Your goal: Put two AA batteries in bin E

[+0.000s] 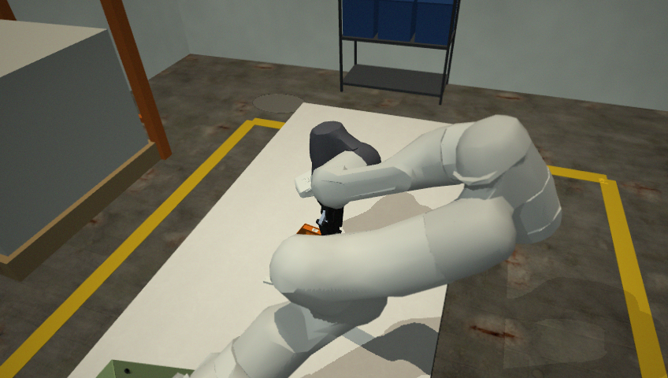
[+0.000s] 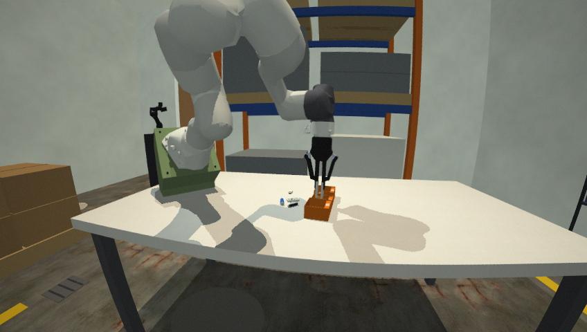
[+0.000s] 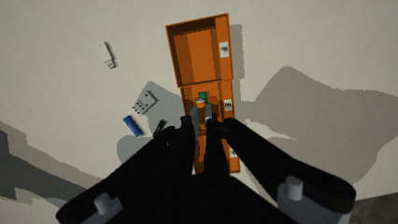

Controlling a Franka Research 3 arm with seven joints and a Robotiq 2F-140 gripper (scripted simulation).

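Right now the orange bin row is 5 cm below my hand and 1 cm ahead of it. The rest, counted from my hand: orange AA battery 3 cm below; then black stick 10 cm behind, 7 cm below, 1 cm to the right; then green AA battery 6 cm below.
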